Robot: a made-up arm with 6 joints.
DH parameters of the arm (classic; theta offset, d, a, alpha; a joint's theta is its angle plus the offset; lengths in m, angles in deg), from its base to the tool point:
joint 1: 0 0.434 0.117 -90
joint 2: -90 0 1.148 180
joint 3: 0 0 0.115 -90
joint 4: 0 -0.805 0 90
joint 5: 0 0 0 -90
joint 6: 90 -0.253 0 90
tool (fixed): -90 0 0 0
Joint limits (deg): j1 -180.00..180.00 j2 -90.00..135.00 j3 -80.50..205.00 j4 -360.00..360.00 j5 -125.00..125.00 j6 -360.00..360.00
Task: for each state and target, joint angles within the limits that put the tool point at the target. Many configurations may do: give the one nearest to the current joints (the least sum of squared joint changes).
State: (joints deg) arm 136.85 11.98 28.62 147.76 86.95 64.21
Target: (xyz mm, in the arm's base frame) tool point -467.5 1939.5 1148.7
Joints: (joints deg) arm 100.39 53.01 57.73 147.09 53.14 64.21
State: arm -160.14 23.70 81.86 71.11 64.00 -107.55
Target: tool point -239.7 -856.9 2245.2
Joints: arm -121.60 28.67 93.03 75.44 89.78 -107.55
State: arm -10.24 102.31 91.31 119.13 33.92 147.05
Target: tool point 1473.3 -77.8 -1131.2
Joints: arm -9.08 127.22 63.28 124.24 48.15 147.05
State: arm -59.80 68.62 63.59 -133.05 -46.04 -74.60
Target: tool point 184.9 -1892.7 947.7
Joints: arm -89.55 46.74 16.95 -124.20 -54.41 -74.60
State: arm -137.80 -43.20 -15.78 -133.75 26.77 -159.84
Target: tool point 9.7 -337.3 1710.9
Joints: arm -87.60 -41.37 -24.36 -134.43 1.40 -159.84
